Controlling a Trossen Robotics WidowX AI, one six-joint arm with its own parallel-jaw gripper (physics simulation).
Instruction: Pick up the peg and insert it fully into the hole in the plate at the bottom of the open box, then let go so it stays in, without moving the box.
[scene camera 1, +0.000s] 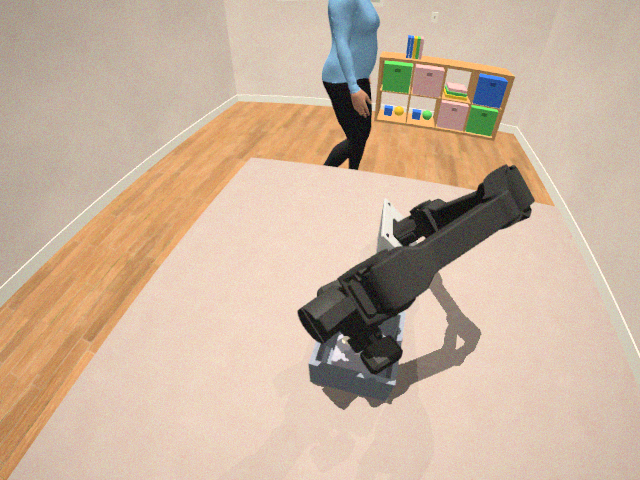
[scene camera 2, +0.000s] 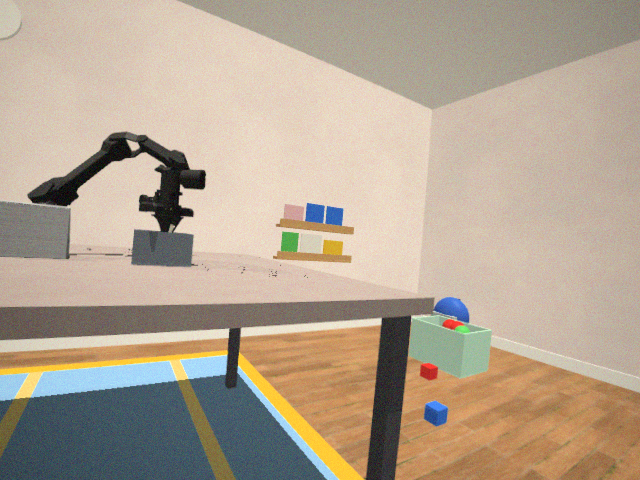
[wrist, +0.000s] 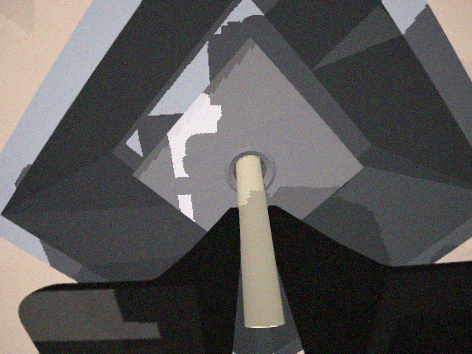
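Seen in the pictures: gripper, fingertip midpoint: (scene camera 1: 353, 344) (wrist: 253, 215); arm's base, link origin: (scene camera 1: 400, 234) (scene camera 2: 42, 221).
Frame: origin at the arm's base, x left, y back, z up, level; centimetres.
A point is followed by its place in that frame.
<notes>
The open grey-blue box (scene camera 1: 351, 381) @(z -3.3, x -8.7, y -38.7 cm) (scene camera 2: 162, 249) @(z -5.1, x -15.9, y -29.3 cm) (wrist: 70, 75) @(z -0.1, x -7.9, y -23.2 cm) stands on the table. In the wrist view a grey plate (wrist: 280, 115) @(z -4.1, x -4.8, y -30.1 cm) lies at its bottom, with a round hole (wrist: 271, 172) @(z -3.8, x -7.4, y -31.6 cm) near the middle. My gripper (scene camera 2: 166, 230) @(z -1.9, x -9.3, y -31.6 cm) (wrist: 253, 215) @(z -1.9, x -9.3, y -31.6 cm) is shut on the pale yellow peg (wrist: 260, 265) @(z 0.8, x -9.7, y -31.9 cm). It points down, its fingertips at about rim height in scene camera 2. In the wrist view the peg's far end overlaps the hole and covers much of it; whether it has entered cannot be told. The arm hides the fingertips in scene camera 1.
The box walls surround the plate on all sides. A pale upright panel (scene camera 1: 387, 227) @(z 3.7, x -3.9, y -2.3 cm) stands by the arm's base, and a grey block (scene camera 2: 33, 229) @(z -2.3, x -5.2, y 1.4 cm) shows beneath the base. A person (scene camera 1: 351, 51) is beyond the table's far edge, near a storage shelf (scene camera 1: 447, 62).
</notes>
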